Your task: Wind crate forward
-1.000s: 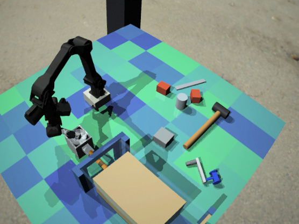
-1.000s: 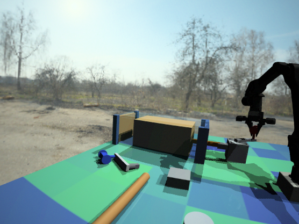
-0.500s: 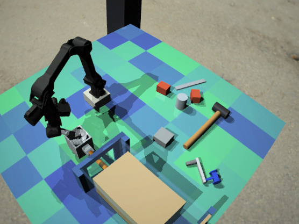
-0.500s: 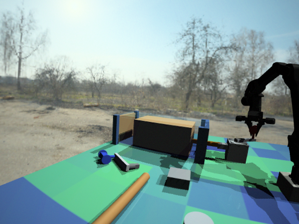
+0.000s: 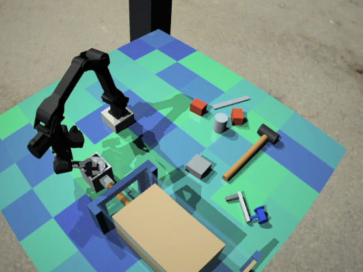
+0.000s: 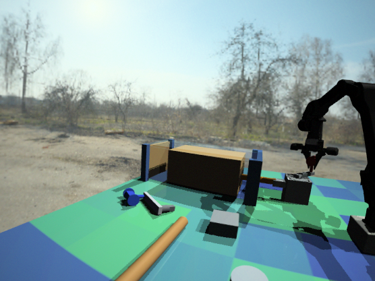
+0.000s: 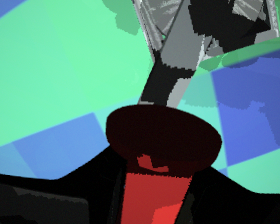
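Right now the grey winch is 6 cm ahead of my gripper tip, 6 cm to the left of it and 8 cm below it. Round my gripper tip: red knob (2 cm above); red-knobbed crank (3 cm ahead, 3 cm to the left, 1 cm below); blue frame (23 cm ahead, 5 cm to the left, 1 cm below).
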